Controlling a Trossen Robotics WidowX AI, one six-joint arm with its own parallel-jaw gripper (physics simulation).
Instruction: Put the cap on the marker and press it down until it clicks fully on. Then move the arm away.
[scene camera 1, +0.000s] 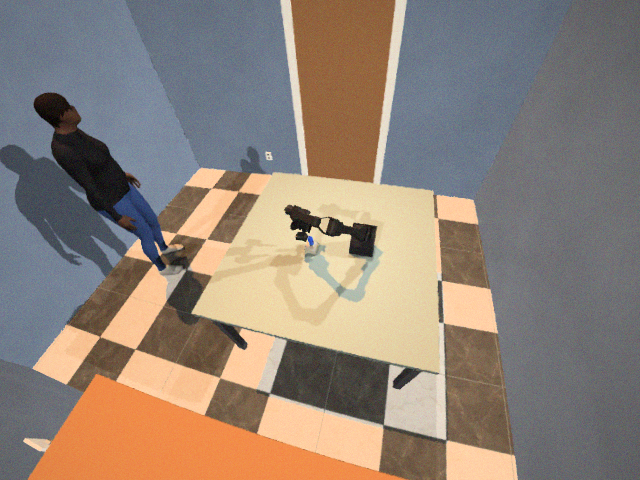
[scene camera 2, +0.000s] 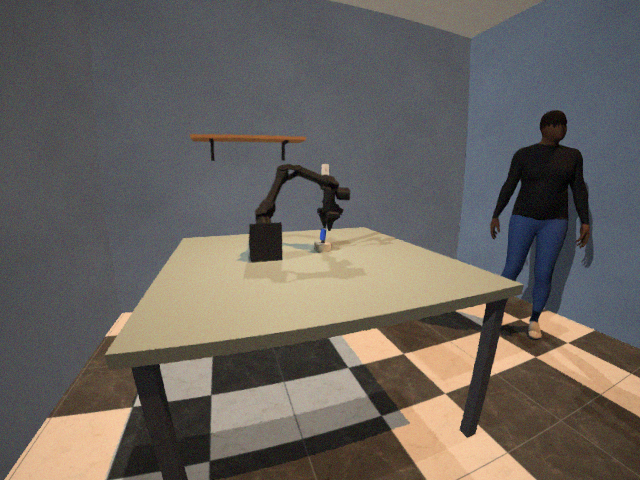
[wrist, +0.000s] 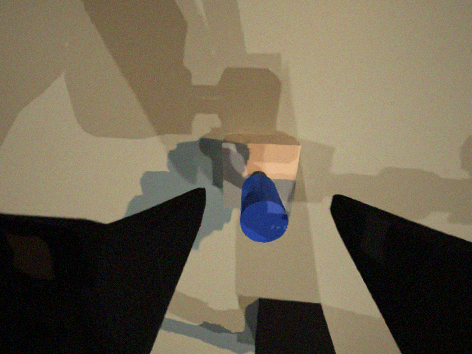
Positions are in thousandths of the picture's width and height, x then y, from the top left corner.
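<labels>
I see my gripper (wrist: 567, 561) at 11 cm from the lens. There is a blue cap (wrist: 558, 617) too, and that cap is 12 cm from the lens.
</labels>
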